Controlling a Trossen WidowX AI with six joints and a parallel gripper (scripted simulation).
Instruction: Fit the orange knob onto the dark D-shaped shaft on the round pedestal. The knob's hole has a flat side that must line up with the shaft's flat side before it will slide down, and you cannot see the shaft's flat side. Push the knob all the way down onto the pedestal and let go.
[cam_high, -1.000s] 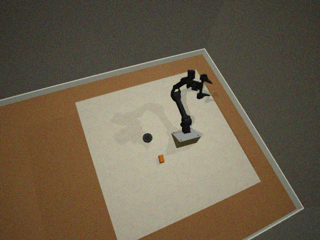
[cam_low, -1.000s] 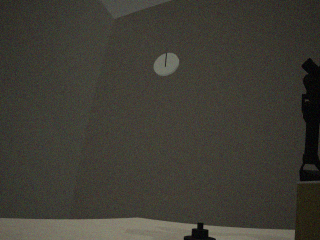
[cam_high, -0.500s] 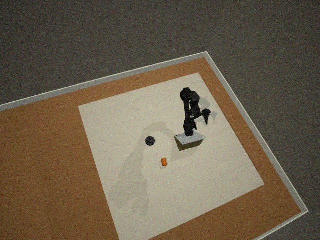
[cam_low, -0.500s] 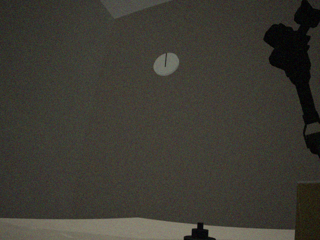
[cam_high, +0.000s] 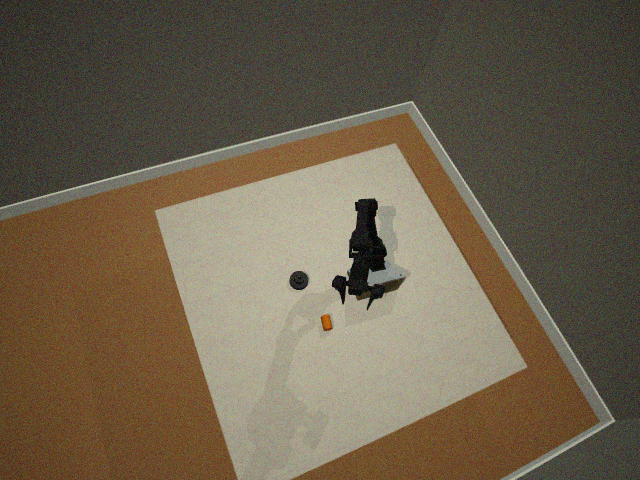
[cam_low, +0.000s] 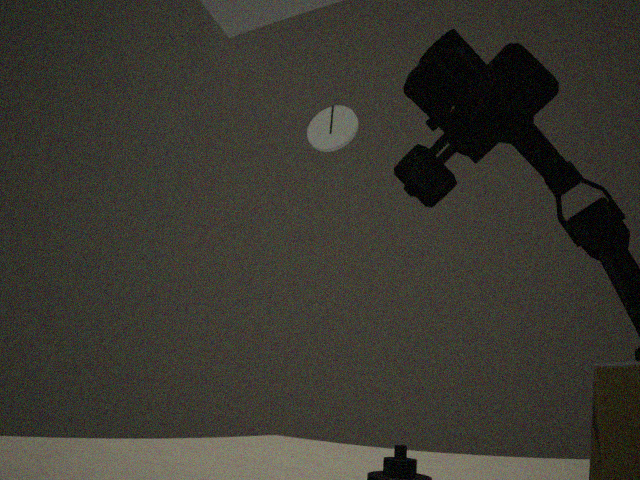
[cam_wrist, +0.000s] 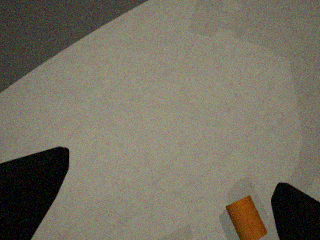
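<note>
My gripper tip is now 29 cm above the orange knob, 6 cm short of it and 4 cm to the left of it. Round my gripper tip: round dark pedestal: 28 cm below, 26 cm to the right, 13 cm ahead.
</note>
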